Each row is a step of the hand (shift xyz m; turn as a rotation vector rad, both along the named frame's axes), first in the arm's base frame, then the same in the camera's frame.
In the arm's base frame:
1: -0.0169 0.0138 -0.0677 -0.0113 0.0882 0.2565
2: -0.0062 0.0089 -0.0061 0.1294 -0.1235 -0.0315
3: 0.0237 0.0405 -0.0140 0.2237 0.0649 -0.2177
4: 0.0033 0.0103 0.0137 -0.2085 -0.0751 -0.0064
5: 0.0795 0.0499 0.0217 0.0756 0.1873 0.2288
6: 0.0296 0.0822 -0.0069 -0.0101 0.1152 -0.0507
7: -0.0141 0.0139 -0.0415 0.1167 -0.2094 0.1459
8: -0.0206 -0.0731 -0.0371 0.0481 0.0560 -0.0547
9: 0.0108 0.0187 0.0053 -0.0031 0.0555 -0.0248
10: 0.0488 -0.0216 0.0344 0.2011 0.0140 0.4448
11: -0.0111 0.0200 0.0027 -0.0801 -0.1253 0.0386
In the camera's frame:
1: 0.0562 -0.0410 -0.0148 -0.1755 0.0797 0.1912
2: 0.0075 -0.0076 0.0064 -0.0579 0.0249 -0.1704
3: -0.0128 -0.0468 0.0063 -0.0242 -0.2534 -0.1919
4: -0.0129 -0.0014 0.0117 0.1654 0.1321 0.0659
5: -0.0787 -0.0556 -0.0016 -0.2323 -0.0424 0.1934
6: -0.0270 -0.0762 0.0339 0.0274 -0.1095 0.0565
7: 0.0365 -0.0277 -0.0033 -0.1576 0.1910 -0.1320
8: 0.0490 0.0418 -0.0547 -0.0050 -0.0901 -0.0175
9: -0.0137 -0.0151 0.0088 0.0122 -0.0537 0.0260
10: -0.0561 0.0162 -0.0249 -0.4480 0.1569 0.1147
11: 0.0038 -0.0091 0.0208 0.0477 0.1449 -0.0179

